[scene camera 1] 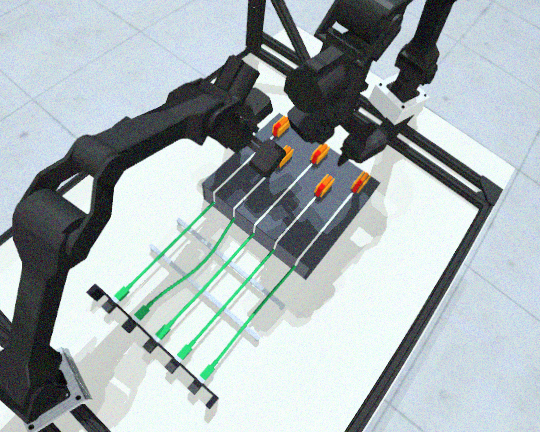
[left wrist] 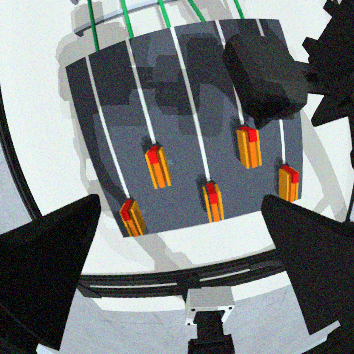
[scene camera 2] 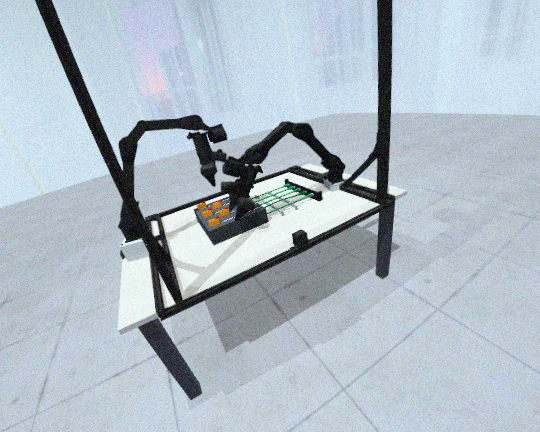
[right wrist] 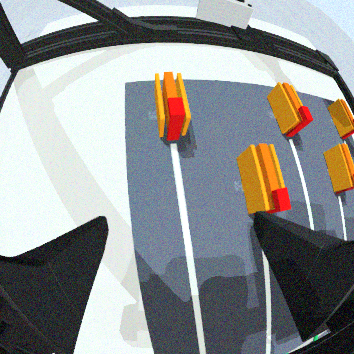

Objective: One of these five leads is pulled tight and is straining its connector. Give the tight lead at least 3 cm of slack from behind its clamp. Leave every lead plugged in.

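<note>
Five green leads with white stretches run over the dark block to orange clamps with red levers. The second lead from the left bows in scene camera 1; the others look nearly straight, and I cannot tell which is strained. All five green plugs sit at the black connector strip. My right gripper is open above the leftmost lead, in front of its clamp. One finger is close to the second clamp. My left gripper is open, empty and higher.
Two pale bars cross under the green leads. The left arm's wrist hangs close to the right arm's wrist above the block. Other clamps stand on the block. A black frame surrounds the white table.
</note>
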